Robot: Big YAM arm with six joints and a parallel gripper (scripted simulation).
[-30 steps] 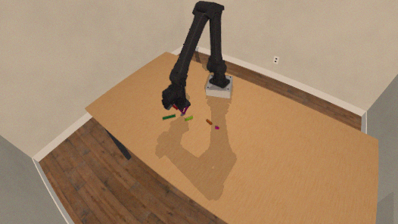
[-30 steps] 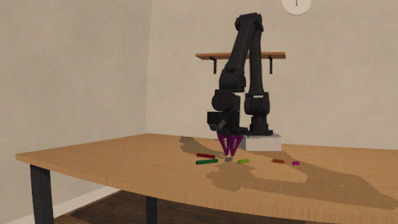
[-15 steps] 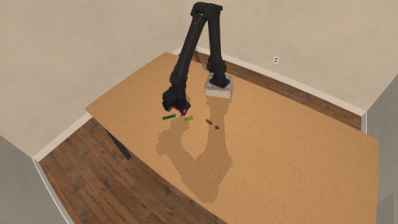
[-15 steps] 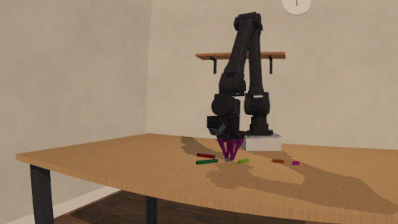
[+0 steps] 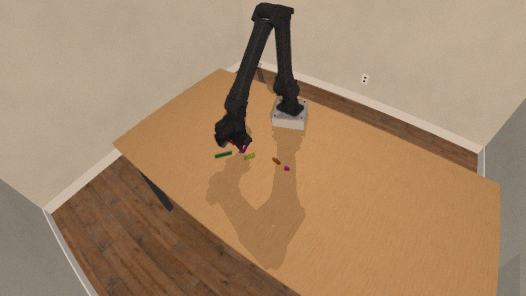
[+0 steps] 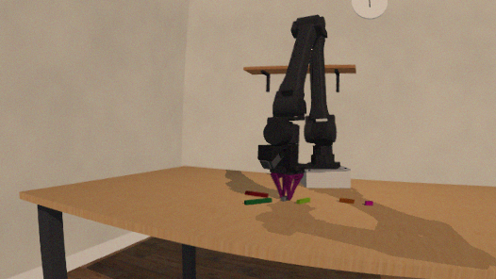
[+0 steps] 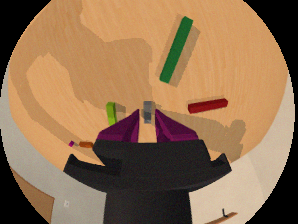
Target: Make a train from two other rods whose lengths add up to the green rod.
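The grey rod lies 1 cm below my hand. The rest, counted from my hand: lime rod (5 cm to the left, 1 cm below, 1 cm ahead); green rod (7 cm ahead, 5 cm to the right, 1 cm below); red rod (9 cm to the right, 1 cm below, 1 cm behind).
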